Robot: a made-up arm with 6 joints.
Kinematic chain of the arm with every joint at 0, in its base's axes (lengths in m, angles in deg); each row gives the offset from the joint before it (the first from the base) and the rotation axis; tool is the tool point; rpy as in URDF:
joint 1: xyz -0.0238 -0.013 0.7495 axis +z
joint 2: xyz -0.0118 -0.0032 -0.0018 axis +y
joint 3: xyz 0.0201 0 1.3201 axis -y
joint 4: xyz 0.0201 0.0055 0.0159 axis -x
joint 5: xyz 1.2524 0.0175 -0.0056 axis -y
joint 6: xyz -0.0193 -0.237 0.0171 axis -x
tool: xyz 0.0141 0.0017 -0.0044 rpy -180 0 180
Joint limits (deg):
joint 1: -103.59..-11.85
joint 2: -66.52..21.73
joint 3: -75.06..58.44
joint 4: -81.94..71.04
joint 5: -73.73..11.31
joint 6: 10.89..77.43
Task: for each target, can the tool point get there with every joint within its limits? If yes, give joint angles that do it. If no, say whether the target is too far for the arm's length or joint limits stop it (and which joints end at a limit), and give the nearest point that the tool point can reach.
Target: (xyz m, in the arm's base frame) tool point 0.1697 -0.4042 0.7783
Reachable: yes | joints -53.10 9.44 -62.97 -70.04 -15.76 28.85
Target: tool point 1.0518 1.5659 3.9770
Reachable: no: too far | nearest point 0.2067 1.2236 3.0108 | short by 1.328 m
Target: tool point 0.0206 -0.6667 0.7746
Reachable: yes | joints -70.39 14.61 -57.26 -37.44 -28.23 33.62
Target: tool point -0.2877 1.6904 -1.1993
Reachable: no: joint limits stop it (at a limit: joint 1, joint 2, joint 3, joint 4, joint 5, joint 6) | nearest point 0.1068 -0.0736 0.7148 | short by 2.633 m
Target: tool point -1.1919 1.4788 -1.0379
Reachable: no: joint limits stop it (at a limit: joint 1, joint 2, joint 3, joint 5, joint 6) | nearest point -0.2339 -0.1806 0.7063 | short by 2.591 m
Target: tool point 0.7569 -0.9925 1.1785
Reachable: yes | joints -44.23 12.22 -37.15 41.62 -16.55 33.28
